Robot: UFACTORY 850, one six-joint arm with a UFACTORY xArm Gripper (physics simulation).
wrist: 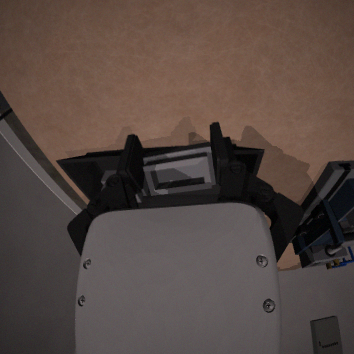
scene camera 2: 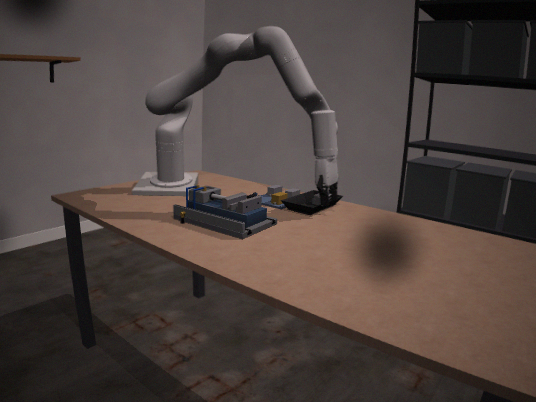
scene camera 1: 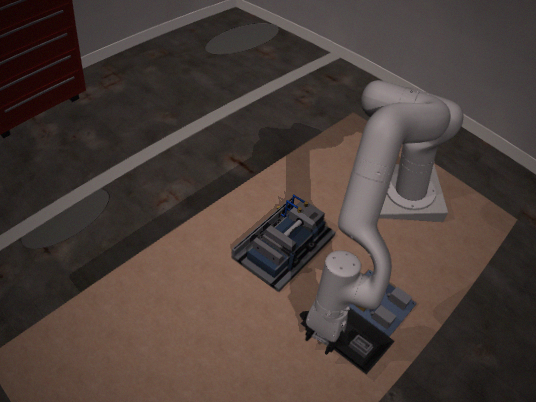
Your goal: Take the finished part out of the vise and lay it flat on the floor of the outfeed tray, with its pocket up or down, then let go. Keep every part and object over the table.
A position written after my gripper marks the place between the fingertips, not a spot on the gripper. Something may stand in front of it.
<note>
In view: my gripper [wrist: 174,139] and a blue plate [scene camera 1: 401,314].
</note>
